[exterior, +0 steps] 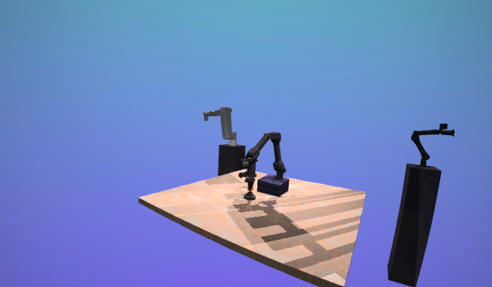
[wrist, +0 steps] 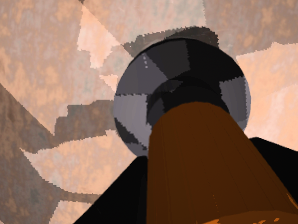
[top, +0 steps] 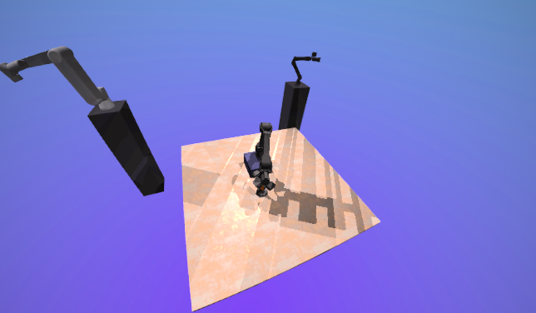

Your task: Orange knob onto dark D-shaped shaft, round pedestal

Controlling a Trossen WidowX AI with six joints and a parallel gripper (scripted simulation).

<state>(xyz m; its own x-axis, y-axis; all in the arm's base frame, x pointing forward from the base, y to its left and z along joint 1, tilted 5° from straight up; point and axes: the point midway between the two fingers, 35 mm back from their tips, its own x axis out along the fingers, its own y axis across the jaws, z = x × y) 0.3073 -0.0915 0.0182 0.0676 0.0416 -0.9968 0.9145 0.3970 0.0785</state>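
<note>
Now: the orange knob 2 cm above my gripper tip. From my gripper tip the other things lie so: round pedestal (4 cm below).
</note>
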